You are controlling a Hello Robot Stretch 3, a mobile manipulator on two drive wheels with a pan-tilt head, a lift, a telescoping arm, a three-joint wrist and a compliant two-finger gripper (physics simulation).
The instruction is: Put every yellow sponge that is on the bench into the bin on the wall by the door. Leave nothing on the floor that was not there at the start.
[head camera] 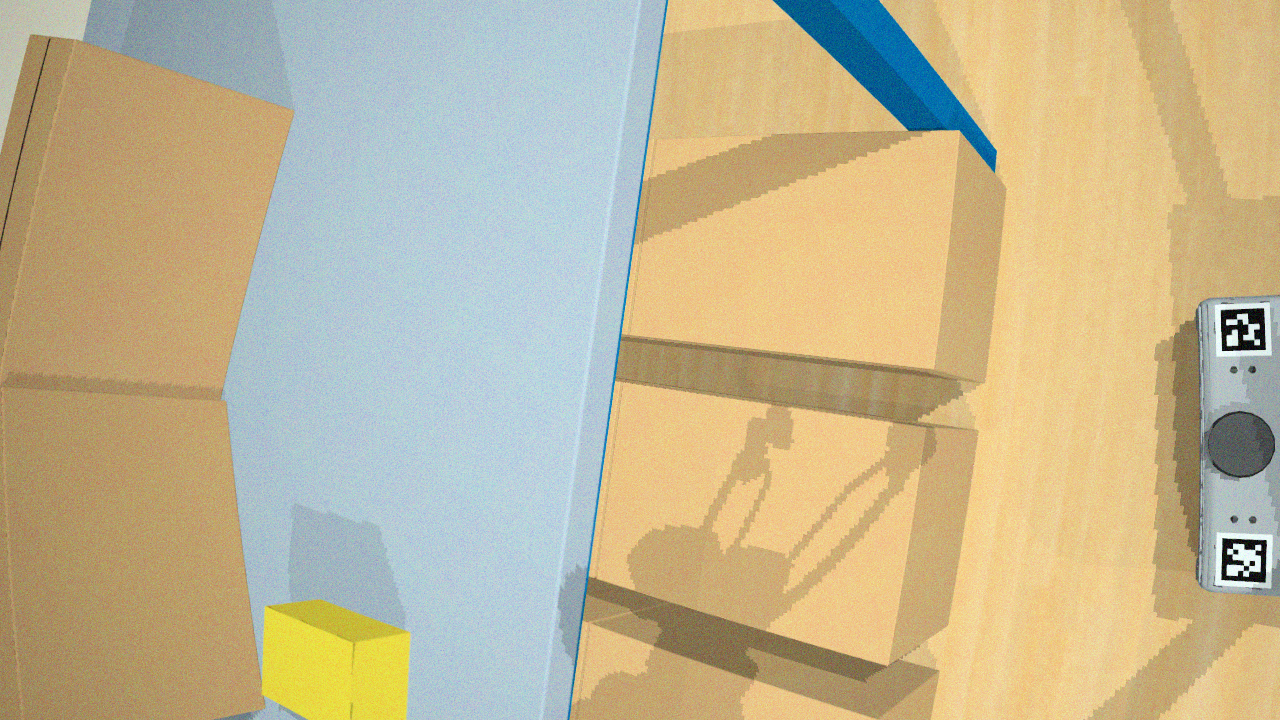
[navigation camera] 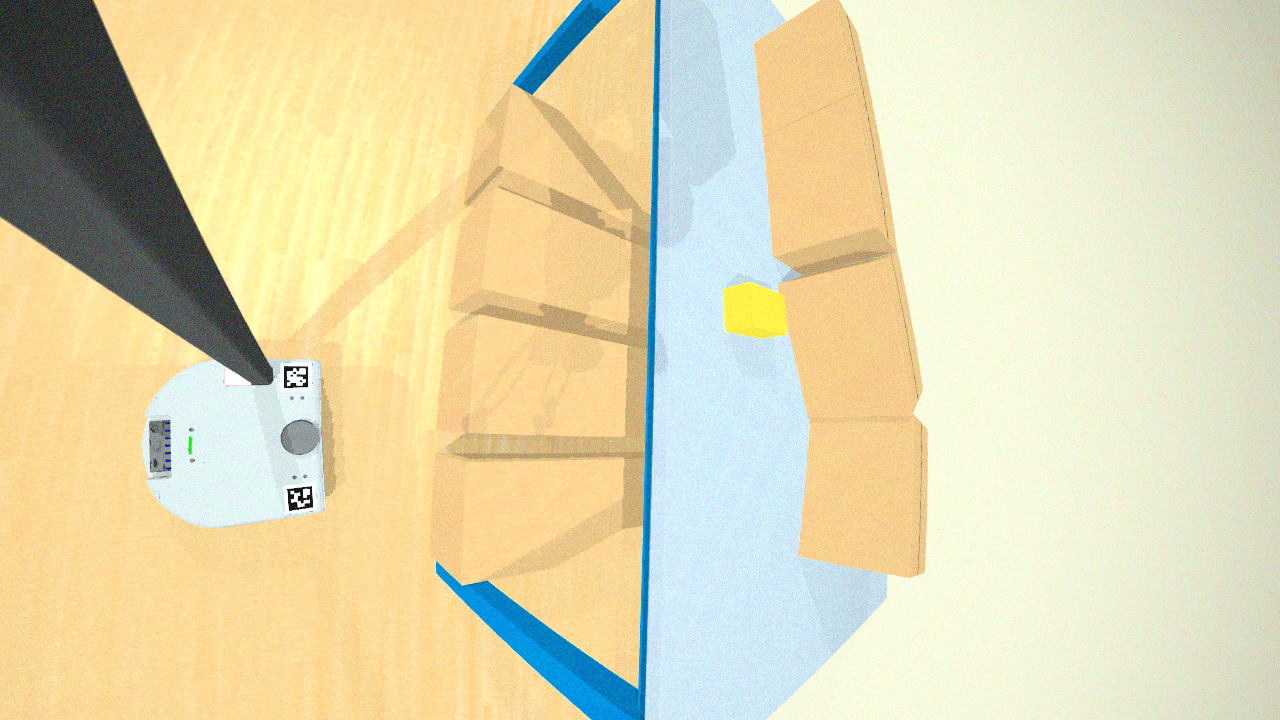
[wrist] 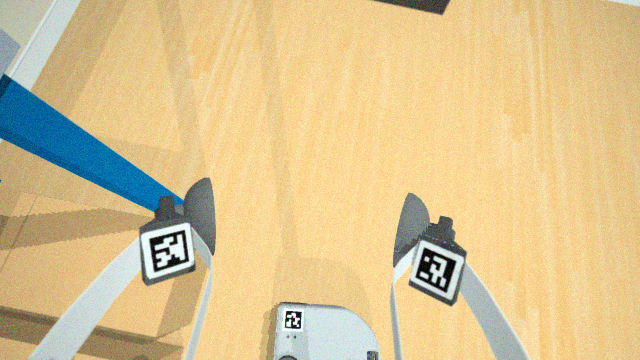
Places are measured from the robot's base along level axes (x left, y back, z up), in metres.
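Pixels of known places: gripper, between the fingertips: point(wrist: 308, 211); robot's base, origin of its link: point(head camera: 1238, 444) point(navigation camera: 298, 434) point(wrist: 290, 357).
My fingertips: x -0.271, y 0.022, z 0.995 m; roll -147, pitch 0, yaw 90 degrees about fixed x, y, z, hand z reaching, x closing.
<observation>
Ahead of a thing's pixels: the offset from my fingertips to its middle. Level surfaces: height alone.
One yellow sponge @[dx +0.432, dy -0.552, dz -0.058 m] point(head camera: 335, 662) point(navigation camera: 754, 310) lies on the light blue bench top @[dz -0.080 m] point(head camera: 465, 268) point(navigation camera: 716, 573), close against the front of the cardboard boxes at the back. In the head view it is at the lower left and cut off by the frame's bottom edge. My gripper point(wrist: 308, 211) is open and empty in the wrist view, its two pads wide apart above the wooden floor. It does not show in the head or navigation views, so its place relative to the sponge is not seen there. The bin and the door do not show.
Cardboard boxes @[dx +0.395, dy -0.765, dz +0.010 m] point(head camera: 134, 537) point(navigation camera: 850, 340) stand in a row along the bench's wall side. More boxes point(head camera: 787, 259) point(navigation camera: 546, 376) stand below the bench between blue legs point(head camera: 895, 62) point(navigation camera: 546, 644) point(wrist: 75, 145). My base point(navigation camera: 232, 447) point(wrist: 325, 330) is on the floor in front of them.
</observation>
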